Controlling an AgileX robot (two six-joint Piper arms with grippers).
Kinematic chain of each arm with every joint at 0, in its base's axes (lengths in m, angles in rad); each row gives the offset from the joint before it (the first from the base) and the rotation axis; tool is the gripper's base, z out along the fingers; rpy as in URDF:
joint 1: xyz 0 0 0.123 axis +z
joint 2: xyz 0 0 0 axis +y
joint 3: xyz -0.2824 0 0.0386 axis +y
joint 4: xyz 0.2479 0 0.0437 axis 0.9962 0 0.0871
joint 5: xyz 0 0 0 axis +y
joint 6: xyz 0.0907 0 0.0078 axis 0.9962 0 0.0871
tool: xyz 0 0 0 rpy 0 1.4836 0
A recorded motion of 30 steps. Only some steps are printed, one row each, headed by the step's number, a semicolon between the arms.
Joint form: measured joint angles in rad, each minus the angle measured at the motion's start. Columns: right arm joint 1, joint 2, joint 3, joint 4, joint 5, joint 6; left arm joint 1, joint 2, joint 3, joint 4, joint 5, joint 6.
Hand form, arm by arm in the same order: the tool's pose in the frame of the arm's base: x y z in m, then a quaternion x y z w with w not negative. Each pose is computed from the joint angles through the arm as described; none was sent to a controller.
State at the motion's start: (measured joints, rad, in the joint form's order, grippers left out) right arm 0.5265 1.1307 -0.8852 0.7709 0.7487 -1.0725; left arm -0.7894 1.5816 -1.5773 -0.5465 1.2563 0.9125
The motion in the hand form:
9: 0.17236 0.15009 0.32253 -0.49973 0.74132 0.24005 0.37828; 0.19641 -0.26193 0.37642 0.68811 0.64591 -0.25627 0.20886
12: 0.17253 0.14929 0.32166 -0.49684 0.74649 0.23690 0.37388; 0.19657 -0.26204 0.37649 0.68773 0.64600 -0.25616 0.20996
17: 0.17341 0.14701 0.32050 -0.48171 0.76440 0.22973 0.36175; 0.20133 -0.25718 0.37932 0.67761 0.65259 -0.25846 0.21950
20: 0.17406 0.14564 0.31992 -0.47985 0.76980 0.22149 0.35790; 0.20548 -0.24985 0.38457 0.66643 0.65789 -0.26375 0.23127
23: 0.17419 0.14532 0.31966 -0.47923 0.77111 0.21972 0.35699; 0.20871 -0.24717 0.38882 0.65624 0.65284 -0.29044 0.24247
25: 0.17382 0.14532 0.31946 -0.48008 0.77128 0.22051 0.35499; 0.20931 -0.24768 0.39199 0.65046 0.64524 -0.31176 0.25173
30: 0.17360 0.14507 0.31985 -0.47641 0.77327 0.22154 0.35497; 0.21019 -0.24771 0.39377 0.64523 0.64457 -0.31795 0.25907
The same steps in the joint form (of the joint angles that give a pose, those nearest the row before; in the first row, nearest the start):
9: 0.0000 0.0000 0.0000 -0.0020 0.0000 0.0151; 0.0000 0.0000 0.0000 -0.0014 -0.0057 0.0000
12: 0.0000 0.0000 0.0000 -0.0211 0.0019 0.0383; 0.0000 0.0000 0.0000 -0.0014 -0.0080 0.0000
17: 0.0000 0.0000 -0.0043 -0.0774 0.0068 0.1221; 0.0231 -0.0065 0.0000 -0.0123 -0.0154 0.0000
20: 0.0000 0.0000 -0.0067 -0.1098 0.0085 0.1505; 0.0530 -0.0197 0.0000 -0.0324 -0.0173 0.0045
23: 0.0000 0.0000 -0.0067 -0.1167 0.0085 0.1569; 0.0816 -0.0218 0.0000 -0.1037 -0.0193 0.0345
25: 0.0000 0.0000 -0.0067 -0.1167 0.0131 0.1572; 0.0929 -0.0218 0.0000 -0.1593 -0.0251 0.0583
30: 0.0000 -0.0018 -0.0067 -0.1182 0.0124 0.1674; 0.0975 -0.0232 0.0000 -0.1770 -0.0361 0.0621

